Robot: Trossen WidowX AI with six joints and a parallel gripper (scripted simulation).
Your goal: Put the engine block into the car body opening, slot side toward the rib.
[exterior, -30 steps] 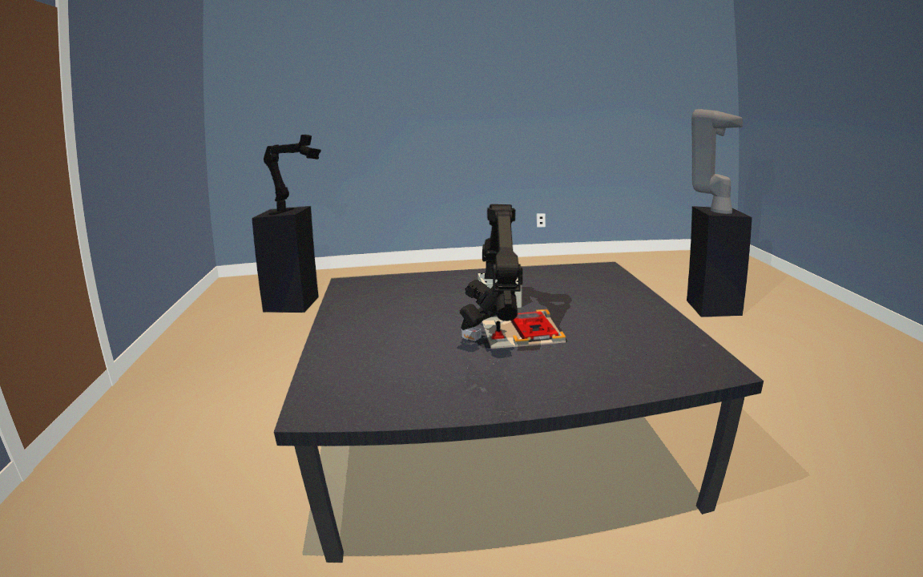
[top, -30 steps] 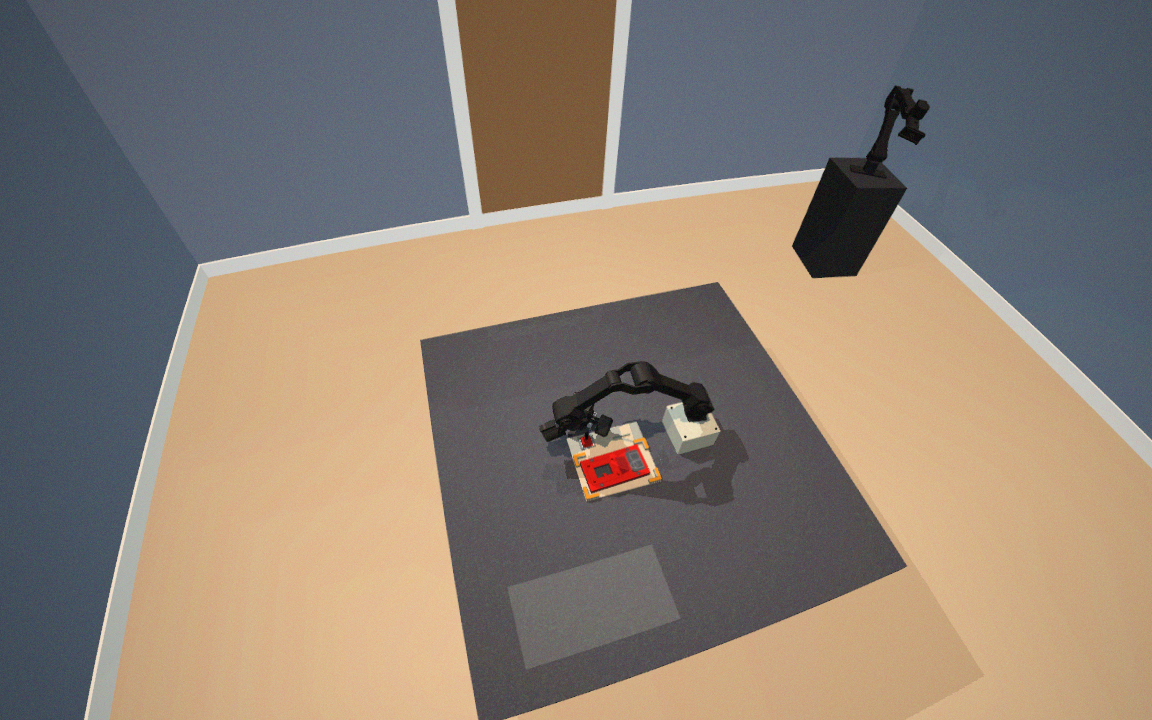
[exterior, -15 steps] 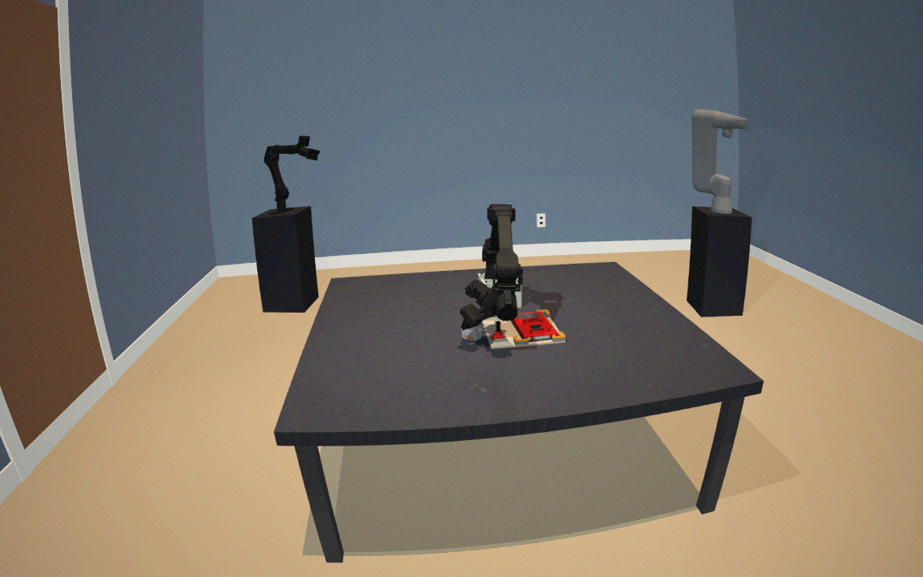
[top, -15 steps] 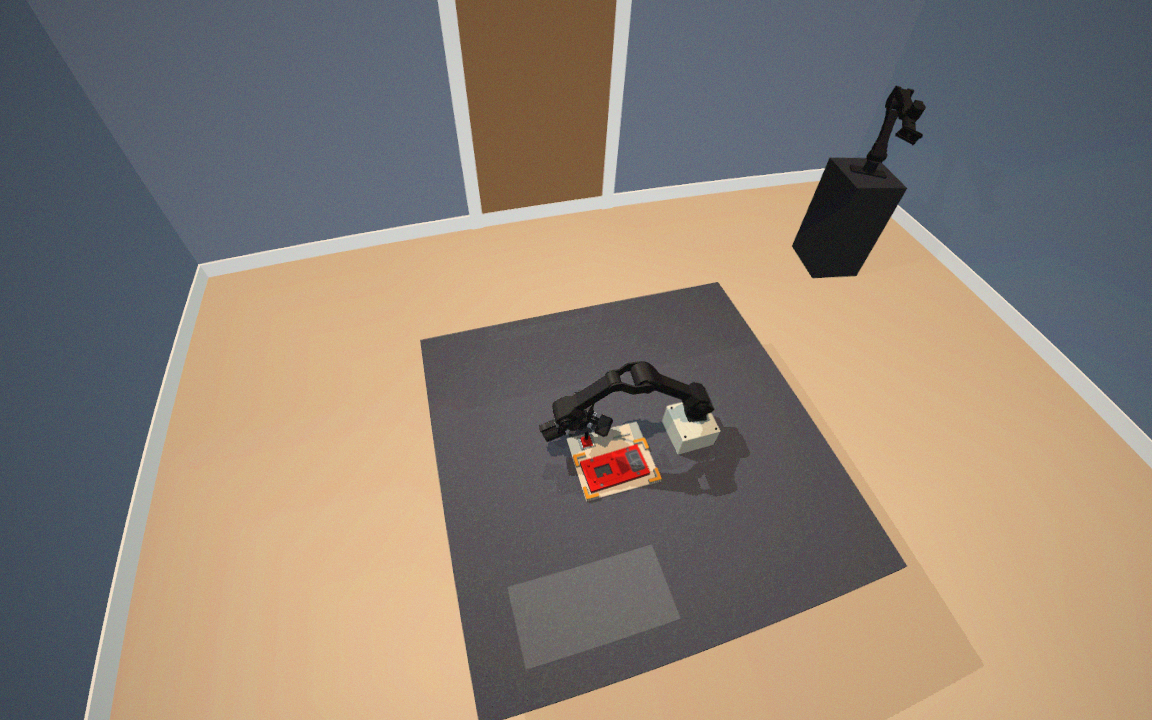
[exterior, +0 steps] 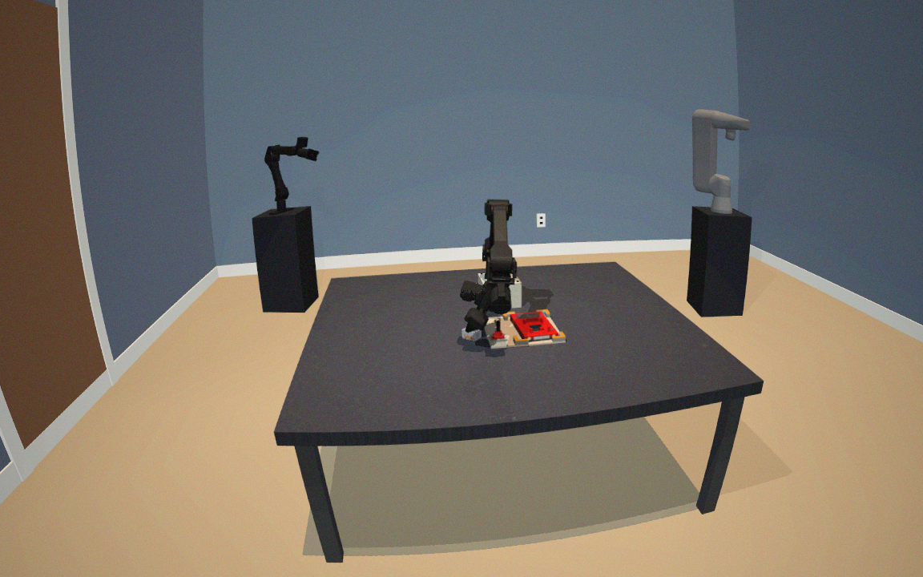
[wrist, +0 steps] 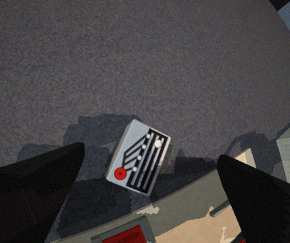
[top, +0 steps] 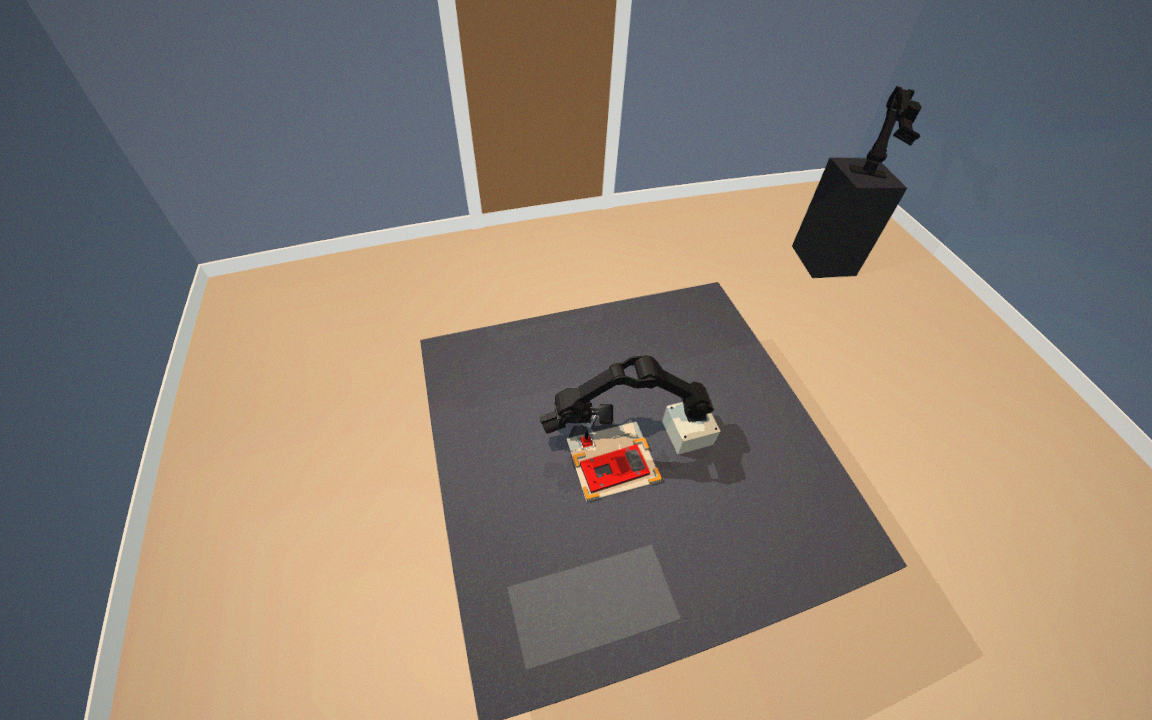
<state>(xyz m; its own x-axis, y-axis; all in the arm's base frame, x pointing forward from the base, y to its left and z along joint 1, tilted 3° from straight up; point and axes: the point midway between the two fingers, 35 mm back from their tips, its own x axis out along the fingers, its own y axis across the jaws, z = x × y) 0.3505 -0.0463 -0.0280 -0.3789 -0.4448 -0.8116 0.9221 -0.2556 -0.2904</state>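
Now: the grey engine block 4 cm below my gripper tip.
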